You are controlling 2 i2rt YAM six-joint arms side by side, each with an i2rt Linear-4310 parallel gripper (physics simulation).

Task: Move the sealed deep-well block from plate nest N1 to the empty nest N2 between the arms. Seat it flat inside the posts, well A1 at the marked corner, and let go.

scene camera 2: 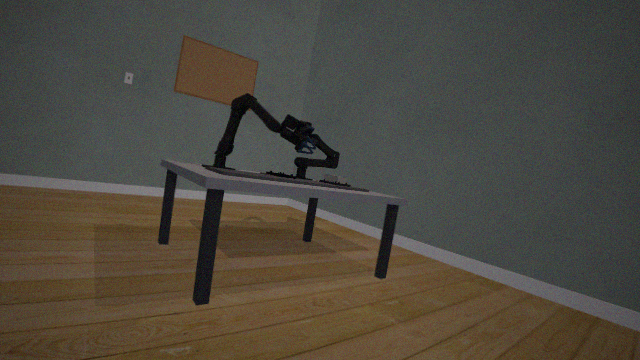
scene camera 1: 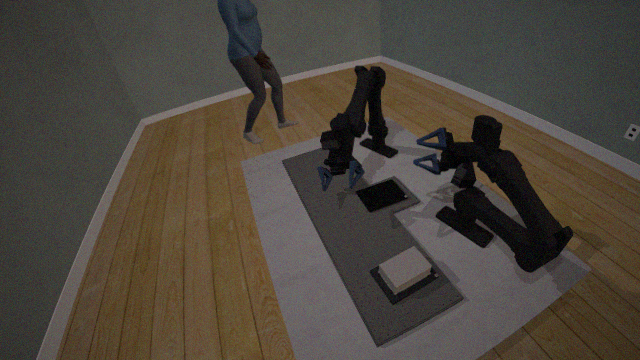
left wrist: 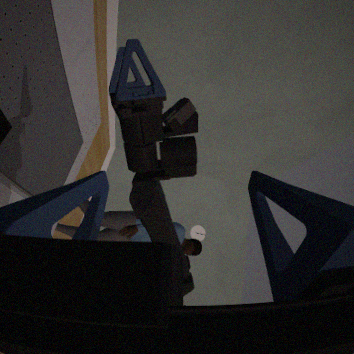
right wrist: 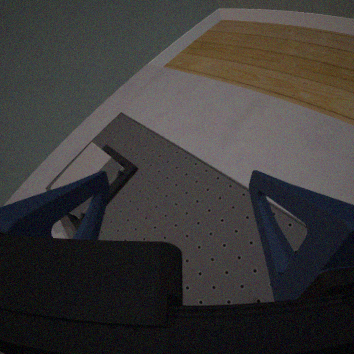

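Pixels of known places: left gripper, fingertip midpoint: [scene camera 2: 305, 134] [scene camera 1: 414, 152] [left wrist: 178, 178]; right gripper, fingertip midpoint: [scene camera 2: 314, 150] [scene camera 1: 337, 189] [left wrist: 126, 43] [right wrist: 178, 178]; left arm's base, link origin: [scene camera 1: 463, 226]; right arm's base, link origin: [scene camera 1: 378, 148].
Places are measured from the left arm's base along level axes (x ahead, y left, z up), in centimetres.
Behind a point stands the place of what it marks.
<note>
The pale deep-well block [scene camera 1: 405, 269] {z 6.7, x 31.3, y -0.3 cm} [right wrist: 82, 167] {z 6.6, x 31.5, y -1.3 cm} [scene camera 2: 330, 178] {z 4.5, x 29.1, y -5.1 cm} lies flat in the dark nest N1 [scene camera 1: 383, 286] {z 2.5, x 37.7, y -2.1 cm} [right wrist: 131, 169] {z 2.4, x 36.1, y -8.3 cm}, near the bottom of the scene camera 1 view. The empty nest N2 [scene camera 1: 382, 195] {z 2.5, x 11.1, y -29.2 cm} is black, with a small light spot at its right corner. My left gripper [scene camera 1: 416, 151] {z 29.0, x 12.4, y -15.7 cm} is open and empty, raised above the table and pointing sideways toward the picture's left. My right gripper [scene camera 1: 338, 188] {z 18.7, x 32.0, y -28.7 cm} [right wrist: 178, 178] {z 18.7, x 32.0, y -28.7 cm} is open and empty, pointing down above the board, to the left of N2. Well A1 cannot be made out.
Both nests are on a grey perforated board [scene camera 1: 340, 235] {z 1.3, x 34.8, y -25.6 cm} [right wrist: 200, 215] {z 1.3, x 33.8, y -24.4 cm} [left wrist: 30, 40] {z 1.3, x 31.2, y -33.6 cm} on the pale table [scene camera 1: 285, 225] {z 0.0, x 46.8, y -43.7 cm} [scene camera 2: 280, 188] {z -1.3, x 51.0, y -69.5 cm}. In the left wrist view the right arm [left wrist: 142, 120] {z 24.3, x 22.6, y -32.7 cm} stands ahead of the left fingers. A person [scene camera 1: 247, 60] [left wrist: 160, 232] stands beyond the table.
</note>
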